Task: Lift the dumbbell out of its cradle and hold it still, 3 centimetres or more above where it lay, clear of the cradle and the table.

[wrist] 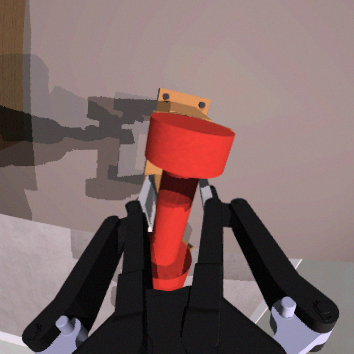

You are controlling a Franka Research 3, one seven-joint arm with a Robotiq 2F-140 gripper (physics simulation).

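A red dumbbell (191, 150) lies lengthwise over its orange cradle (183, 99) in the wrist view. Its larger-looking head faces the top of the view and its other head is close to the gripper's palm, partly hidden by the fingers. My gripper (176, 181) is shut on the dumbbell's handle, with one grey pad on each side, just below the upper head. The cradle's end plate with two dark holes shows beyond the upper head; much of the cradle is hidden under the dumbbell and the fingers. Any gap between dumbbell and cradle cannot be told.
A brown wooden surface (12, 60) runs along the upper left edge. Dark shadows of the arm and gripper fall on the greyish-pink table top (280, 100) left of the cradle. A paler grey surface (40, 265) shows at the lower left.
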